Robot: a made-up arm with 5 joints.
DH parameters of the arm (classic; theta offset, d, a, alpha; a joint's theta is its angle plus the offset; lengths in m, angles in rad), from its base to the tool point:
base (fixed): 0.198 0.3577 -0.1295 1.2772
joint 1: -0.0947 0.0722 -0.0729 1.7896
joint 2: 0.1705 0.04 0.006 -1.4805
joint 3: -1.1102 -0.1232 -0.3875 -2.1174
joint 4: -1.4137 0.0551 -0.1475 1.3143
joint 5: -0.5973 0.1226 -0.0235 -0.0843
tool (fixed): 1.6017 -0.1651 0 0
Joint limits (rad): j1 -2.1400..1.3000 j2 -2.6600..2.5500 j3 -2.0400..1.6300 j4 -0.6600..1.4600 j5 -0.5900..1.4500
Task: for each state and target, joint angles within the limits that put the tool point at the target. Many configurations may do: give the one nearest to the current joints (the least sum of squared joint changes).
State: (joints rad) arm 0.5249 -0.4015 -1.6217 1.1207 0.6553
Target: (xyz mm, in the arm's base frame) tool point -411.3 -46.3 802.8
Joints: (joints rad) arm 1.0477 0.0267 -0.8985 1.3554 0.6130
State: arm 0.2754 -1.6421 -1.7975 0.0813 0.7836
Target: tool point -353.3 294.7 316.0
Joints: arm 0.6926 -1.1364 -2.0400 -0.1714 0.7980
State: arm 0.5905 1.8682 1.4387 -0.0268 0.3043
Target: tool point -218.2 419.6 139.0
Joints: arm 0.5346 0.9441 1.3929 0.7869 0.2646
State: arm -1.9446 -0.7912 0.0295 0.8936 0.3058
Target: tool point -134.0 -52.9 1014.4
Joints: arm -1.3268 -0.7952 0.8279 1.0171 0.2731
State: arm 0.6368 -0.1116 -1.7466 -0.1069 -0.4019
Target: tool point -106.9 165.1 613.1
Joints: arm 0.7986 0.0326 -1.5697 -0.4247 -0.3911
